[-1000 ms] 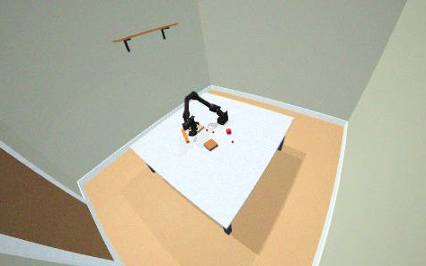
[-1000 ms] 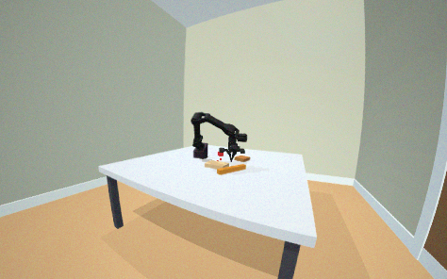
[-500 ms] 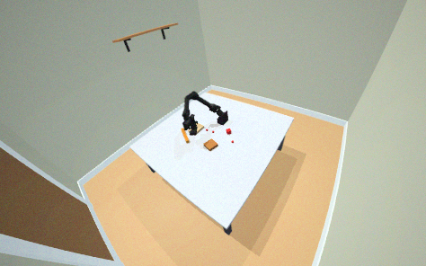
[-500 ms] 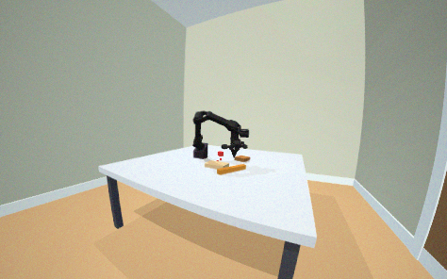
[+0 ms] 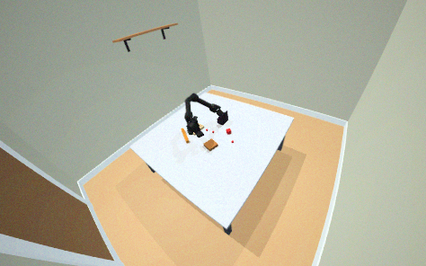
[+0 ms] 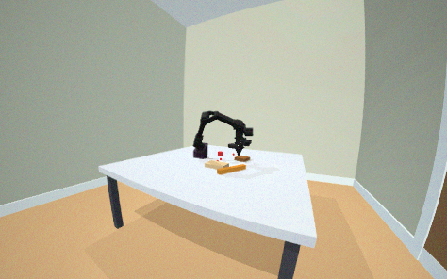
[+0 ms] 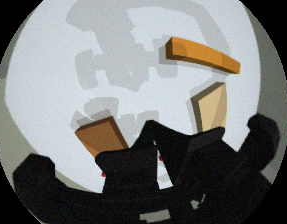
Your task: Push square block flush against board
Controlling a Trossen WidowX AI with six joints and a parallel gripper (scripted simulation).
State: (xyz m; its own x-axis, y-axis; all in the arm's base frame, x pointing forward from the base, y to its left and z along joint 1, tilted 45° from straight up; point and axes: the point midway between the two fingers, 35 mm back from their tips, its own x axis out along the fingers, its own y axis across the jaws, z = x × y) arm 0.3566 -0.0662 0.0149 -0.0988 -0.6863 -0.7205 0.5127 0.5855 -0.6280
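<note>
The brown square block is 130 mm to the left of my gripper tip and 50 mm below it. Round my gripper tip: long orange board: 190 mm to the right, 50 mm below; then pale tan block: 140 mm to the right, 130 mm behind, 50 mm below.
</note>
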